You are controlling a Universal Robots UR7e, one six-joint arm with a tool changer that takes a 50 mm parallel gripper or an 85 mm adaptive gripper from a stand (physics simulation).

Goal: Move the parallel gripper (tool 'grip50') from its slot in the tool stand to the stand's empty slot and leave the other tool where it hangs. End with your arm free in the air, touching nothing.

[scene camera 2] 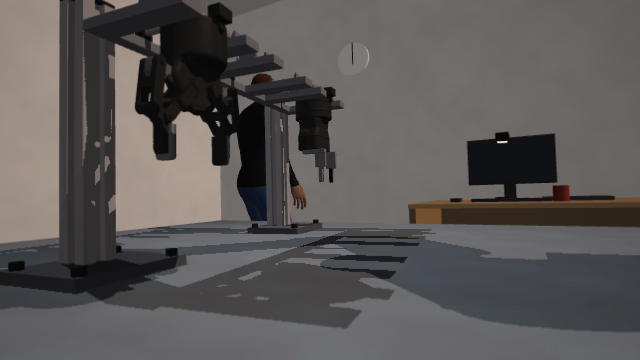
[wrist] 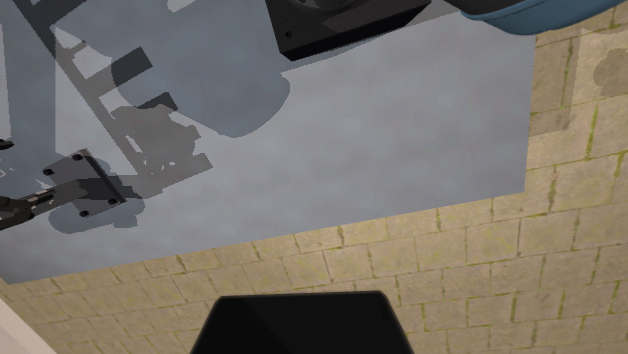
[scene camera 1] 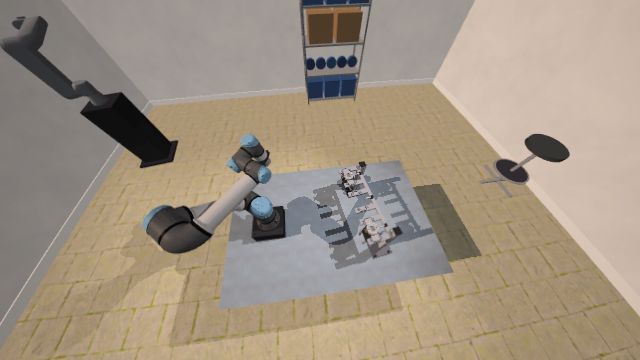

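Where they show: arm's base at its link origin: (scene camera 1: 269,220).
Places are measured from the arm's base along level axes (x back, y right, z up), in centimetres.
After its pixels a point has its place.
The parallel gripper (scene camera 1: 372,227) (scene camera 2: 314,125) hangs in the slot at one end of the tool stand (scene camera 1: 379,211) @[x -65.7, y 20.0, z 18.6 cm] (scene camera 2: 72,150) @[x -69.1, y -14.0, z 4.3 cm], with its two narrow fingers pointing down. The larger, black adaptive gripper (scene camera 1: 350,175) (scene camera 2: 194,50) hangs in the slot at the other end, nearest scene camera 2. The middle slot between them is empty. The arm's wrist (scene camera 1: 251,159) @[x -5.1, y -11.7, z 48.2 cm] is raised in the air, well apart from the stand. No gripper shows on the arm. A black part (wrist: 302,325) shows at the bottom of the wrist view; I cannot tell what it is.
The arm's base (scene camera 1: 268,230) @[x 0.8, y 7.7, z 1.9 cm] (wrist: 345,32) @[x -1.1, y -9.6, z -0.8 cm] stands on the grey mat (scene camera 1: 300,285) @[x -11.6, y 42.3, z -9.6 cm] (wrist: 400,150) @[x 3.3, y -31.3, z -9.6 cm]. A stand foot (wrist: 65,167) @[x -66.8, y -7.5, z -8.4 cm] (scene camera 2: 92,275) @[x -60.5, y -17.9, z -8.4 cm] rests on the mat. A person (scene camera 2: 252,150) stands beyond the stand. A desk (scene camera 2: 530,215), a stool (scene camera 1: 546,147) and a shelf rack (scene camera 1: 304,55) stand farther off.
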